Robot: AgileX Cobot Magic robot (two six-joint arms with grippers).
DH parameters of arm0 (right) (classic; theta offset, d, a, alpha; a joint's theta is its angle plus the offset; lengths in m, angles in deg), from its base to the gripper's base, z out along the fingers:
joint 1: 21.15 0.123 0 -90
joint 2: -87.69 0 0.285 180
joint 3: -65.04 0 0.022 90
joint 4: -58.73 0.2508 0 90
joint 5: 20.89 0 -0.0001 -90
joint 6: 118 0.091 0 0
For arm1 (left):
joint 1: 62.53 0.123 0 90
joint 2: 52.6 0 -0.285 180
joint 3: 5.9 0 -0.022 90
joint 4: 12.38 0.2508 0 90
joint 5: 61.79 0 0.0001 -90
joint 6: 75.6 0.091 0 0
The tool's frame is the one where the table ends.
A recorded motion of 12 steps. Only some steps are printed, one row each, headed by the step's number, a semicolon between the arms.
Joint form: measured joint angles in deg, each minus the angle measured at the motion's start. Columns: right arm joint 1, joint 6, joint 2, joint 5, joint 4, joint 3; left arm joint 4, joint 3, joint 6, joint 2, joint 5, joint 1.
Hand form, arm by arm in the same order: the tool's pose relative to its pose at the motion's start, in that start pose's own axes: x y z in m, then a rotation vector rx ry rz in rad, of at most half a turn. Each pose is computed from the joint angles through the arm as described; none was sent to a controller.
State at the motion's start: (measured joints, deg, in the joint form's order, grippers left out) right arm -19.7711 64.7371 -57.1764 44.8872 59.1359 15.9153; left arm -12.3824 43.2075 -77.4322 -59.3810 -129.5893 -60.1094
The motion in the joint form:
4: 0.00 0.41 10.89 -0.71 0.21 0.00; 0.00 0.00 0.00 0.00 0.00 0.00
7: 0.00 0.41 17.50 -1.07 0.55 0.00; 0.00 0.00 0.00 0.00 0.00 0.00
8: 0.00 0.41 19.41 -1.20 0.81 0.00; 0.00 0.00 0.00 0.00 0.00 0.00
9: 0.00 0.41 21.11 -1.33 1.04 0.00; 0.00 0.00 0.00 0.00 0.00 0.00
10: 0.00 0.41 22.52 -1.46 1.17 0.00; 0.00 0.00 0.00 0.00 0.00 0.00
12: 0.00 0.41 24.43 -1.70 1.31 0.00; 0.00 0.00 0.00 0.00 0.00 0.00
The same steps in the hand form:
4: -0.0150 0.0009 0.0240 0.0065 0.1776 0.0102; 0.0000 0.0000 0.0000 0.0000 0.0000 0.0000
7: -0.0216 0.0016 0.0398 0.0076 0.2867 0.0144; 0.0000 0.0000 0.0000 0.0000 0.0000 0.0000
8: -0.0232 0.0020 0.0445 0.0056 0.3179 0.0173; 0.0000 0.0000 0.0000 0.0000 0.0000 0.0000
9: -0.0245 0.0024 0.0488 0.0040 0.3454 0.0200; 0.0000 0.0000 0.0000 0.0000 0.0000 0.0000
10: -0.0255 0.0026 0.0524 0.0035 0.3678 0.0217; 0.0000 0.0000 0.0000 0.0000 0.0000 0.0000
12: -0.0269 0.0029 0.0573 0.0033 0.3970 0.0237; 0.0000 0.0000 0.0000 0.0000 0.0000 0.0000

